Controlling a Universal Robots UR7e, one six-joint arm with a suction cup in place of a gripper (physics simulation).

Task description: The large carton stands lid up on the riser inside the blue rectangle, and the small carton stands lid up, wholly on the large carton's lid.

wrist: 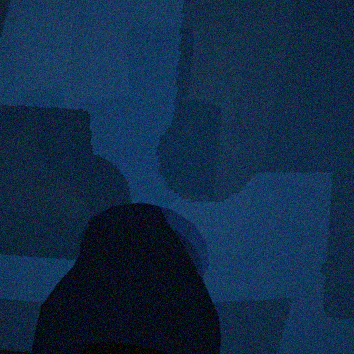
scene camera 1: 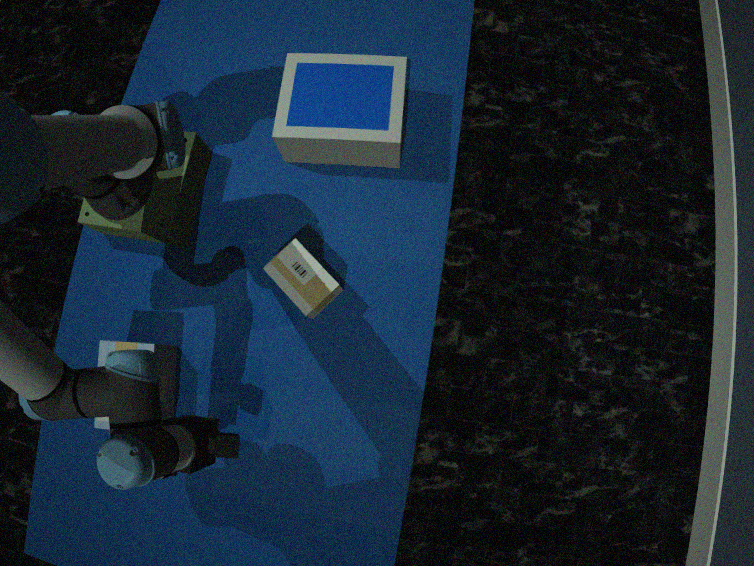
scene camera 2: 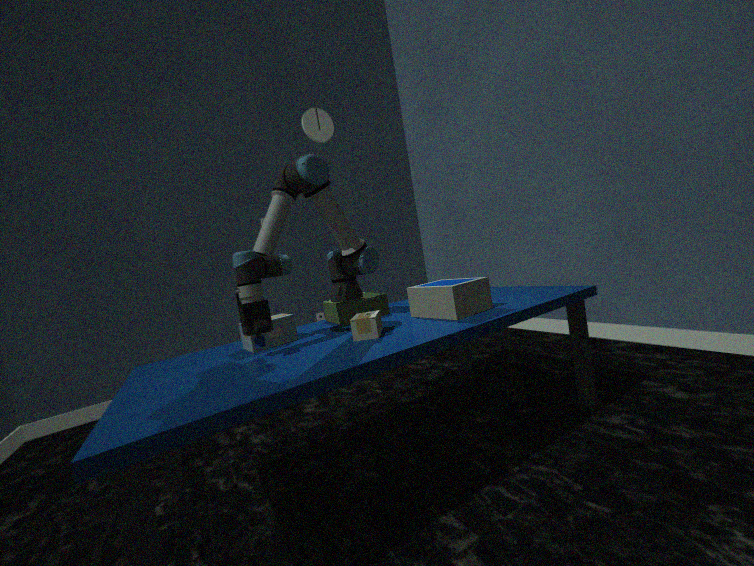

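The large carton [scene camera 1: 168, 380] [scene camera 2: 283, 332] stands on the table, partly hidden under the arm; its top shows white with a tan band. The small carton [scene camera 1: 299, 280] [scene camera 2: 366, 326] sits turned on the table, with a white and tan top face and a barcode. I cannot tell which faces are the lids. The white riser [scene camera 1: 341, 151] [scene camera 2: 431, 302] carries the filled blue rectangle [scene camera 1: 341, 96] [scene camera 2: 451, 282] with no carton on it. My suction cup [scene camera 2: 260, 341] [wrist: 194, 242] is low over bare table beside the large carton, with nothing on it; the wrist hides it in scene camera 1.
The blue table [scene camera 1: 365, 207] [scene camera 2: 200, 389] bears everything. The arm's base stands on a green block [scene camera 1: 193, 164] [scene camera 2: 338, 311], between the large carton's side of the table and the riser. The small carton lies between the riser and the arm's wrist. Strong arm shadows cross the table.
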